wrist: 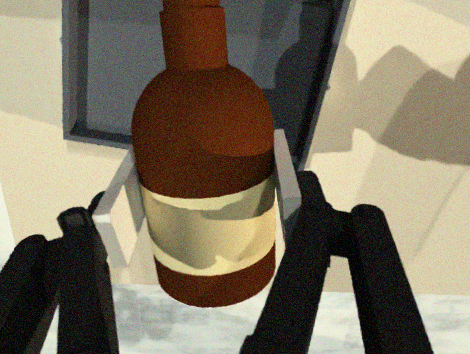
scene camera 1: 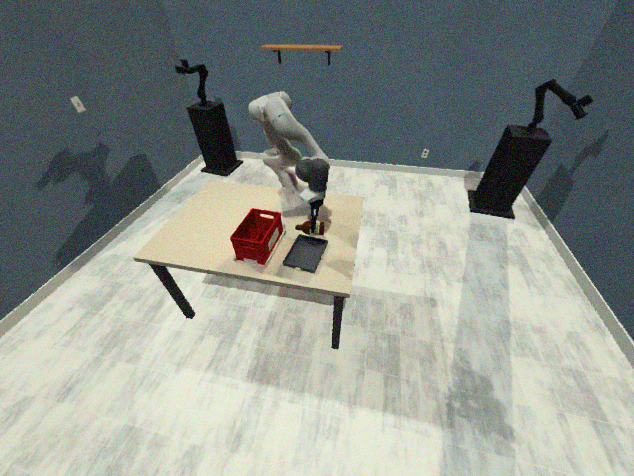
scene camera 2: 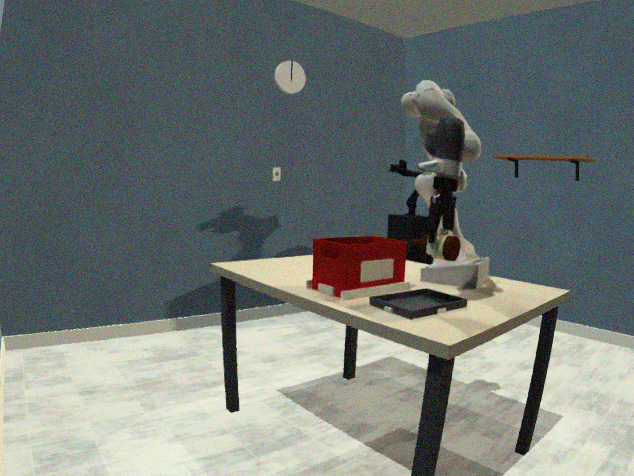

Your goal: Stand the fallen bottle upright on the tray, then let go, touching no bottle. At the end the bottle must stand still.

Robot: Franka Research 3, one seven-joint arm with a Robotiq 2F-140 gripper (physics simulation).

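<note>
The brown bottle (scene camera 1: 321, 227) (scene camera 2: 451, 247) (wrist: 205, 140) with a cream label is off the table, roughly on its side. Its neck points left in both scene views and to the top in the wrist view. My gripper (scene camera 1: 313, 230) (scene camera 2: 439, 245) (wrist: 209, 159) is shut on the bottle, with the light pads on both sides of its body around the label. The dark tray (scene camera 1: 307, 253) (scene camera 2: 409, 311) (wrist: 70, 75) lies flat on the table. The bottle is behind the tray in the scene views, towards the arm's base. The bottle hides part of the tray in the wrist view.
A red crate (scene camera 1: 249, 253) (scene camera 2: 335, 266) stands on the table (scene camera 1: 204, 220) (scene camera 2: 271, 271) (wrist: 425, 245), left of the tray in both scene views. The arm's base is behind the bottle. Two black pedestals with small dark arms stand beyond the table in scene camera 1.
</note>
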